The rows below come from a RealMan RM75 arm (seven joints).
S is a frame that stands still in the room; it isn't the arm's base.
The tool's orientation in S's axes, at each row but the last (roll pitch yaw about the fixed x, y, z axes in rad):
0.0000, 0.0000, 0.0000
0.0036, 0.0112, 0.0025
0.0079, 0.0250, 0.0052
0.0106, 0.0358, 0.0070
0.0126, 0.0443, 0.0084
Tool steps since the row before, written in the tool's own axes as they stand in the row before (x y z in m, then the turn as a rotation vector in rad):
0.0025, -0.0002, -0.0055, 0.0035, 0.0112, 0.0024
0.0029, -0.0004, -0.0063, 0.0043, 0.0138, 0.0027
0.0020, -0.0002, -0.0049, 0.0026, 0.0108, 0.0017
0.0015, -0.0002, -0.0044, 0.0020, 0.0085, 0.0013
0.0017, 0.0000, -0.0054, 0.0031, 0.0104, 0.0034
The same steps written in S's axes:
0.0025, -0.0002, -0.0055, 0.0035, 0.0112, 0.0024
0.0028, -0.0004, -0.0063, 0.0043, 0.0138, 0.0027
0.0019, -0.0002, -0.0049, 0.0026, 0.0108, 0.0017
0.0013, -0.0001, -0.0045, 0.0020, 0.0085, 0.0013
0.0015, 0.0001, -0.0055, 0.0032, 0.0104, 0.0034

